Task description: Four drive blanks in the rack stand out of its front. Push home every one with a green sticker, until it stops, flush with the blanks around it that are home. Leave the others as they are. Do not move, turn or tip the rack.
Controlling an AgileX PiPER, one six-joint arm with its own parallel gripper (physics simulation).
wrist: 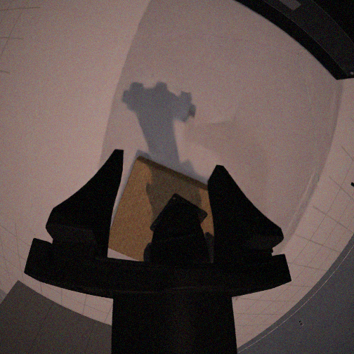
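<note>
My gripper (168, 166) is open, its two black fingers wide apart with no object between the tips. Part of a black, box-like thing, probably the rack (311, 37), shows at the top right in the wrist view, bent by the lens. It has a small grey label at the very top edge. It is well apart from the fingertips. The drive blanks and their stickers do not show in the view, so I cannot tell which stand out or which are green.
A brown block (128, 215) shows behind and between the fingers, with a dark arm part in front of it. The arm's shadow falls across the pale table top (235, 100). Grey floor (320, 310) shows beyond the table's edge at the lower right.
</note>
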